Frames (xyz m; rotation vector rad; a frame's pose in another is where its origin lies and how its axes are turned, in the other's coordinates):
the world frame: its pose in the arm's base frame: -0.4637 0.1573 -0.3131 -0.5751 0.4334 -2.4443
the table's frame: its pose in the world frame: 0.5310 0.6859 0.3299 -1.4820 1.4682 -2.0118
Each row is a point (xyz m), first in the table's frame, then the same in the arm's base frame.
Working: the table's frame: its pose in the arm's base frame: -0.3727 -0.7540 -0.1629 -0.3762 -1.0421 0.7300

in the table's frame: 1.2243 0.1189 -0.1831
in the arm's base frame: 0.1155 0.2005 0.4674
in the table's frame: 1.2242 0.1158 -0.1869
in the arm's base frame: 0.1200 0.1984 0.4675
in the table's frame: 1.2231 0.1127 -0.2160
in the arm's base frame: 0.1464 0.1969 0.4549
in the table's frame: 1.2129 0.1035 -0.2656
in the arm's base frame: 0.1904 0.1859 0.4305
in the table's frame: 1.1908 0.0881 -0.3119
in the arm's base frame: 0.2301 0.1618 0.4038
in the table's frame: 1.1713 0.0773 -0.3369
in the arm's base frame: 0.2501 0.1418 0.3859
